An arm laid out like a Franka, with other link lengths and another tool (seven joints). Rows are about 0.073 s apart.
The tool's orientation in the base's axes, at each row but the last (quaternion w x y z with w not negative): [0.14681, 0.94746, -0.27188, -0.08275]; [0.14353, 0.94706, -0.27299, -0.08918]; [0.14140, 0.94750, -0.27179, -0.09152]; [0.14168, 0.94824, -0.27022, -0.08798]
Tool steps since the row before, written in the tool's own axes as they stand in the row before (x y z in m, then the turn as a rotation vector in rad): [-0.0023, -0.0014, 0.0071, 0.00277, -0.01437, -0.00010]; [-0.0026, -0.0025, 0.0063, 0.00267, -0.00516, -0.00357]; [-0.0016, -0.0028, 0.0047, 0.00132, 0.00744, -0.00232]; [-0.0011, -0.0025, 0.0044, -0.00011, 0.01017, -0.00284]
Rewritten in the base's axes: [-0.0029, 0.0007, -0.0070, 0.00940, 0.01016, -0.00476]; [-0.0025, 0.0020, -0.0065, 0.00565, 0.00353, 0.00147]; [-0.0011, 0.0021, -0.0052, -0.00196, -0.00625, 0.00442]; [-0.0008, 0.0017, -0.0048, -0.00436, -0.00759, 0.00591]
